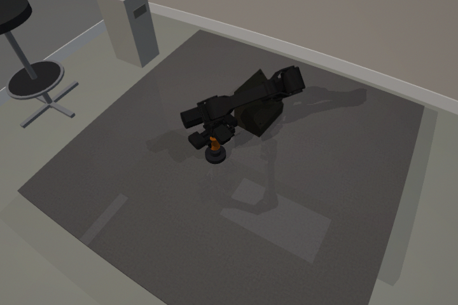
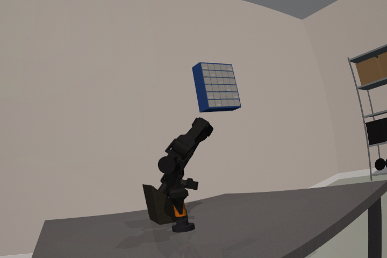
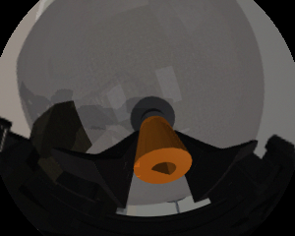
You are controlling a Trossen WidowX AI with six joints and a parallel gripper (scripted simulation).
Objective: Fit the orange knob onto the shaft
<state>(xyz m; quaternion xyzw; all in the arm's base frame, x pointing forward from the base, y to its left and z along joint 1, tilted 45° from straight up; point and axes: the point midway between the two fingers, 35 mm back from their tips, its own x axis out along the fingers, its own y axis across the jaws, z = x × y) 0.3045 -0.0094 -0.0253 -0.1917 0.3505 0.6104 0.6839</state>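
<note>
Now: the orange knob 20 mm above my gripper tip. From my gripper tip the other things lie so: pedestal (40 mm below).
</note>
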